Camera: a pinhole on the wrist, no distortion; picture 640 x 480 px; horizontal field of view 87.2 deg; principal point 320.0 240.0 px. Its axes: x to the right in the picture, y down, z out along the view. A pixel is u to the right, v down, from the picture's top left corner.
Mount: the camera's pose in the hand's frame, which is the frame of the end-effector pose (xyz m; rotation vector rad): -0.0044 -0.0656 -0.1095 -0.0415 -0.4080 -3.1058
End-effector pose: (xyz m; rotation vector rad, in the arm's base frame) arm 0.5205 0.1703 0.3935 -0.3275 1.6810 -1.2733
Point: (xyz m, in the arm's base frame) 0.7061 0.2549 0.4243
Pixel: 562 128
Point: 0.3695 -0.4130 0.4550
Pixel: outside the picture
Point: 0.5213 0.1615 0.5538
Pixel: outside the picture
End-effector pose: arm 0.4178 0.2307 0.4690 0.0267 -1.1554 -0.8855
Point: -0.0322 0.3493 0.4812
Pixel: 410 414
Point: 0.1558 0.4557 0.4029
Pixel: 525 298
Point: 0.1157 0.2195 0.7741
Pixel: 178 319
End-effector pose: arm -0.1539 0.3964 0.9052 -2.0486 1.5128 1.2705
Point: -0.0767 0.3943 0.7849
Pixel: 59 417
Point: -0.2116 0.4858 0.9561
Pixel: 499 153
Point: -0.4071 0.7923 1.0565
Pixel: 620 193
